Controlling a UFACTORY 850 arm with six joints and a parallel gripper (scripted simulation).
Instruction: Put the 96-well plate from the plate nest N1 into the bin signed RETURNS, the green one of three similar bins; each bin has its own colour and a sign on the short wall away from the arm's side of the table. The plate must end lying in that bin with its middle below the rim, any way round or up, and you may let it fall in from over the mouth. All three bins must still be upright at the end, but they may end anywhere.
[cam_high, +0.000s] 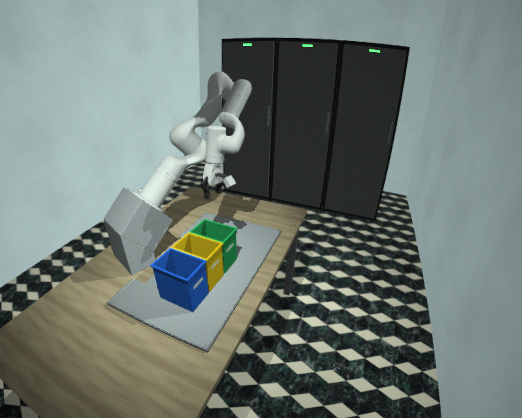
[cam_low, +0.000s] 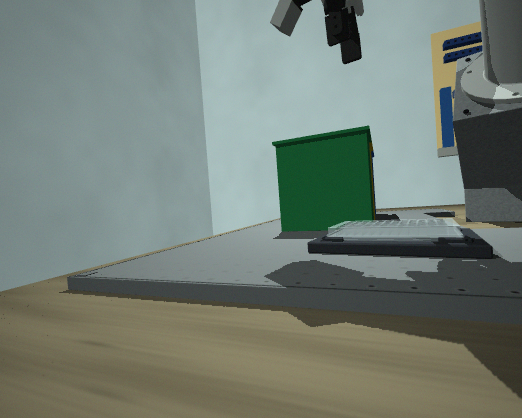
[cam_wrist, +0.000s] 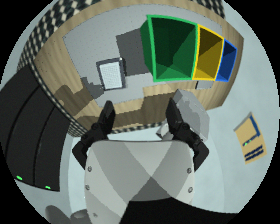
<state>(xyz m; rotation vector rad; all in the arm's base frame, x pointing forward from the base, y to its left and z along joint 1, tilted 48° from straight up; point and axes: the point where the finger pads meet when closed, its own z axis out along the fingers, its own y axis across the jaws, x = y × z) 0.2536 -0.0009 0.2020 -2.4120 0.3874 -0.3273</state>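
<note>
The clear 96-well plate is 28 cm below my hand, 11 cm to the left of it and 4 cm behind it. Also, from my hand: dark plate nest 29 cm below, 11 cm to the left, 4 cm behind; then green bin 21 cm below, 12 cm to the right, 6 cm ahead; then yellow bin 25 cm to the right, 21 cm below, 5 cm ahead.
</note>
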